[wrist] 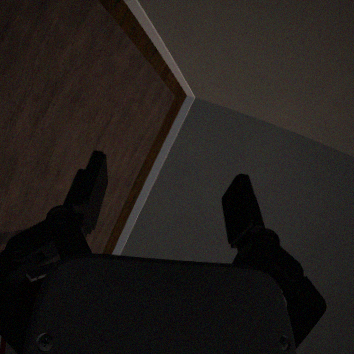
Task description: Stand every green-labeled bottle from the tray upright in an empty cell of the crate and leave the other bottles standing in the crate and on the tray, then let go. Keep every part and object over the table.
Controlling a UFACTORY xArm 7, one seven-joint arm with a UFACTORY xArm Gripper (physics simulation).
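Frame: origin at the arm's base, x ahead, y left, z up, level; millimetres.
Where they show: gripper, between the fingertips: (170, 176).
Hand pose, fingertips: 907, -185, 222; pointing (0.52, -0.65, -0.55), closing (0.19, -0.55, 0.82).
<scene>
After its pixels a point has its place, as x, y, z.
My gripper (170, 176) {907, -185, 222} is open, with its two black fingers spread wide and no object between them. It hangs above an edge where a brown wood-like surface meets a grey one. No bottle, tray or crate shows in the wrist view. How high the gripper is above the surfaces I cannot tell. The picture is dark.
A brown wood-grain surface (60, 90) {927, -282, -78} fills the left, edged by a darker brown strip and a pale strip (159, 167) that meet in a corner near the upper middle. Plain grey surfaces lie beyond it at the right. A small red sliver shows at the bottom left corner.
</scene>
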